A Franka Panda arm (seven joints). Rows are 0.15 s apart.
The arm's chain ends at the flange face. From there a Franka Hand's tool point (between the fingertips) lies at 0.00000 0.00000 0.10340 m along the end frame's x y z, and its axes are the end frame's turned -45 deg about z.
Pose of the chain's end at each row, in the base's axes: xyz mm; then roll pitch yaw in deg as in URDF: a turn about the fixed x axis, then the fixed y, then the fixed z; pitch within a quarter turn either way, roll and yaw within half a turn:
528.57 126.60 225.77 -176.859 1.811 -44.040
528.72 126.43 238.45 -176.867 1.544 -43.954
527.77 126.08 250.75 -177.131 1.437 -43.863
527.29 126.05 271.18 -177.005 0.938 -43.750
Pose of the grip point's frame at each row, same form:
530.16 132.94 122.58 -176.498 -0.938 0.882
530.64 132.43 135.24 -176.692 -1.122 0.971
529.49 131.61 147.51 -176.955 -1.011 1.074
529.80 131.12 167.94 -177.218 -1.453 1.190

